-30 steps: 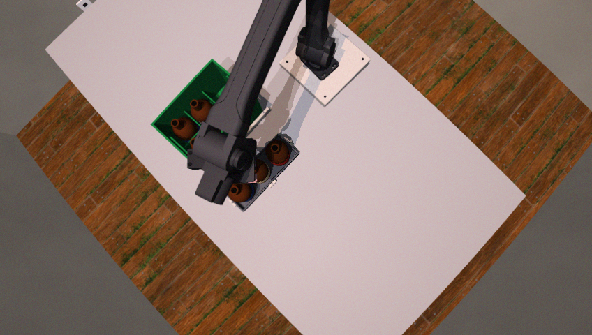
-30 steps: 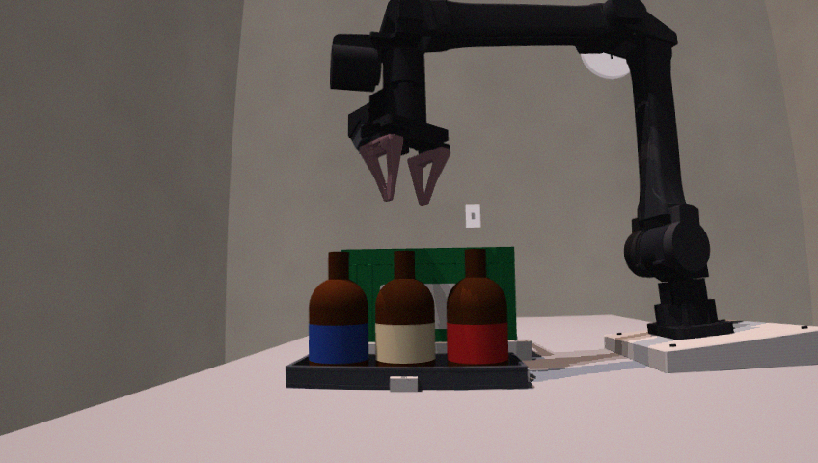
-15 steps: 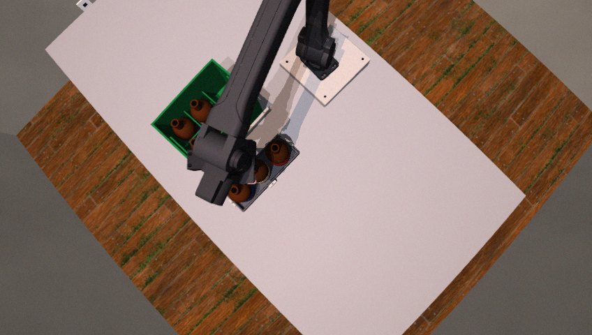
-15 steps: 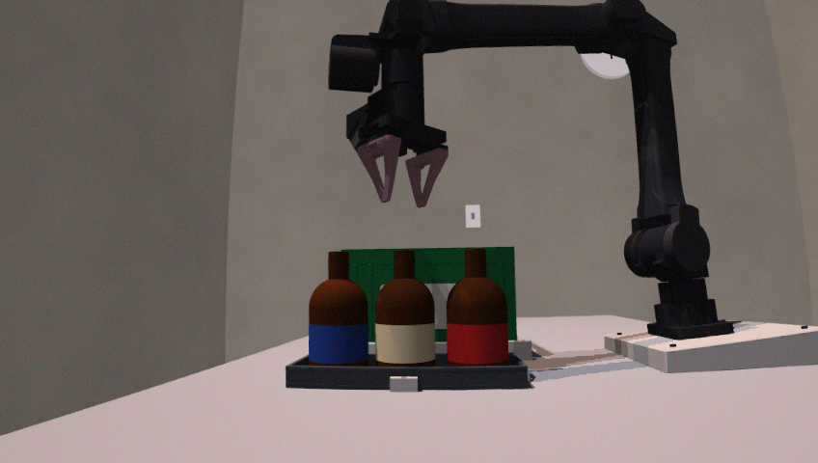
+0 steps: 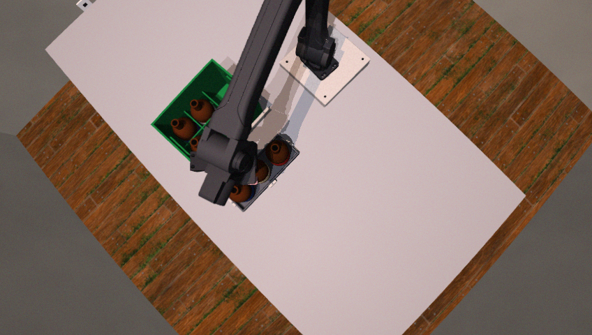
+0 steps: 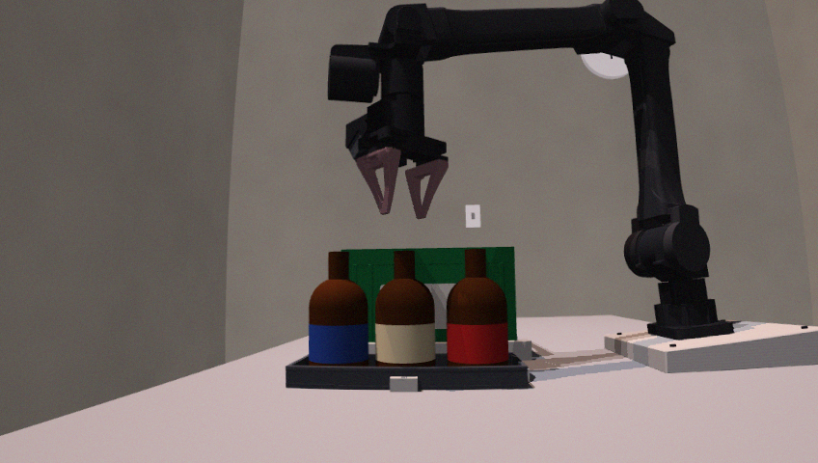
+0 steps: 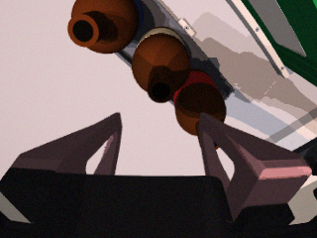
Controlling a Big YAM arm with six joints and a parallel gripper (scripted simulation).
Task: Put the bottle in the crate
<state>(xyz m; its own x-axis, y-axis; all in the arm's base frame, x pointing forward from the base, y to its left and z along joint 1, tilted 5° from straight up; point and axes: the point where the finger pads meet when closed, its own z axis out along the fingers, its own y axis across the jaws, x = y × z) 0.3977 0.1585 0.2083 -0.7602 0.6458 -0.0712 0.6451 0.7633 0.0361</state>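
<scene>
Now: the dark tray 20 cm below my hand. Round my hand: green crate: 23 cm to the right, 13 cm below.
</scene>
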